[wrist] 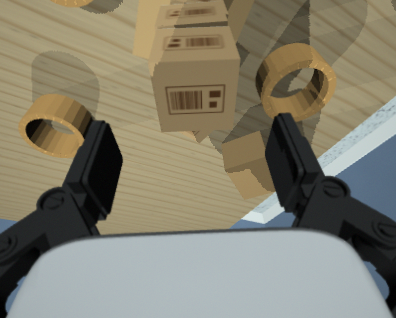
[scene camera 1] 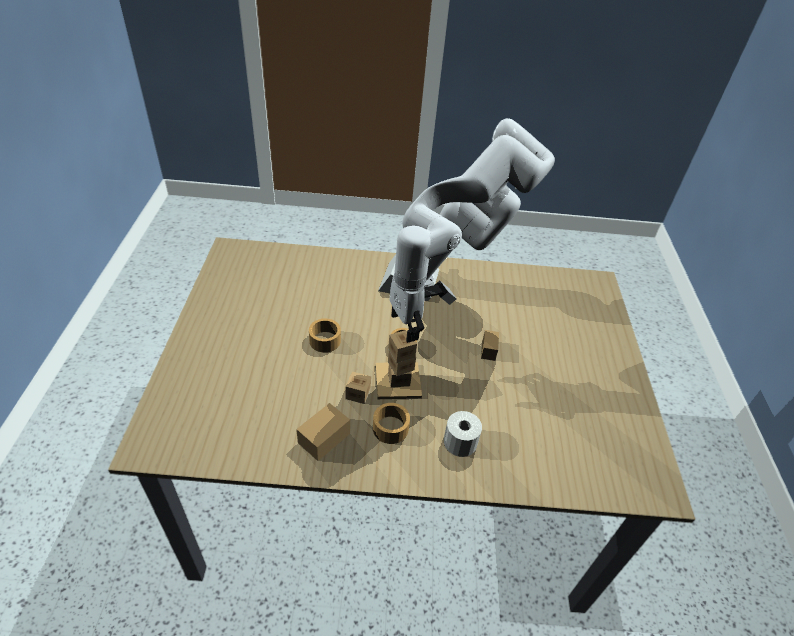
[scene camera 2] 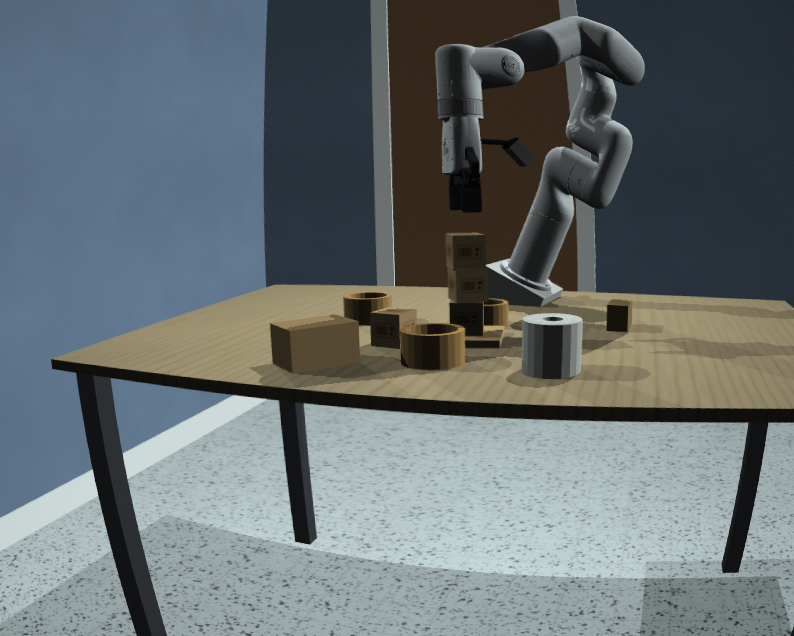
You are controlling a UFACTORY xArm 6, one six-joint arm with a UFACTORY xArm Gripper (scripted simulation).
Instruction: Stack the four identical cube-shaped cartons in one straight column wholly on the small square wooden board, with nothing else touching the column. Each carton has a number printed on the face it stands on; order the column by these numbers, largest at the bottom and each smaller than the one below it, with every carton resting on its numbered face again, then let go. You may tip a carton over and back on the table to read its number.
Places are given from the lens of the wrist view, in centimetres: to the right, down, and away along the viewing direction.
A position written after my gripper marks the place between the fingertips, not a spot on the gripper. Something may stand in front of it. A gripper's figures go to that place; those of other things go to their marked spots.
my gripper (wrist: pixel 192 136): 0, -1, 13
larger carton box (wrist: pixel 244 159): 8, 0, 38
